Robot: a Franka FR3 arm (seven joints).
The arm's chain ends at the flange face. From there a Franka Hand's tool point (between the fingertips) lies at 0.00 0.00 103.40 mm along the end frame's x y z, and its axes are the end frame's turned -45 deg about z.
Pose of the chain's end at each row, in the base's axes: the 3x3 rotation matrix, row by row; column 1 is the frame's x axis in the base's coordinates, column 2 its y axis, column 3 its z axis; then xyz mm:
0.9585, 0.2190, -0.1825; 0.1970, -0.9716, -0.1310; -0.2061, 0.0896, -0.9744; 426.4, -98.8, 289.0
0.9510, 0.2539, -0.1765; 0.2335, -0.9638, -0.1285; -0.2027, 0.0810, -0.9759; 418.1, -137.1, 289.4
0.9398, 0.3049, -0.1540; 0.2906, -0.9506, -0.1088; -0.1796, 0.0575, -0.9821; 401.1, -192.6, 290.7
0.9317, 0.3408, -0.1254; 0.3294, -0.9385, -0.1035; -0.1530, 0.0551, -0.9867; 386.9, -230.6, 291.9
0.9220, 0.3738, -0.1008; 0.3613, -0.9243, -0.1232; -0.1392, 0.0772, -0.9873; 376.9, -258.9, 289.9
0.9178, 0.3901, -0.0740; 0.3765, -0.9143, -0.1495; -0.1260, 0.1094, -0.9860; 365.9, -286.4, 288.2
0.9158, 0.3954, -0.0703; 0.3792, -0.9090, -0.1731; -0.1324, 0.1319, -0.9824; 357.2, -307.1, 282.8
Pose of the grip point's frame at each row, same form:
0.5229, 0.8326, -0.1825; 0.8263, -0.5477, -0.1310; -0.2091, -0.0824, -0.9744; 407.5, -112.3, 188.2
0.4929, 0.8520, -0.1765; 0.8466, -0.5164, -0.1285; -0.2006, -0.0861, -0.9759; 399.8, -150.4, 188.5
0.4489, 0.8801, -0.1540; 0.8777, -0.4667, -0.1088; -0.1677, -0.0863, -0.9821; 385.2, -203.8, 189.2
0.4178, 0.8998, -0.1254; 0.8965, -0.4307, -0.1035; -0.1471, -0.0692, -0.9867; 373.9, -241.3, 189.9
0.3876, 0.9163, -0.1008; 0.9091, -0.3981, -0.1232; -0.1530, -0.0438, -0.9873; 366.5, -271.6, 187.8
0.3731, 0.9248, -0.0740; 0.9127, -0.3803, -0.1495; -0.1665, -0.0117, -0.9860; 358.2, -301.9, 186.2
0.3680, 0.9272, -0.0703; 0.9109, -0.3746, -0.1731; -0.1869, -0.0004, -0.9824; 349.9, -325.0, 181.2

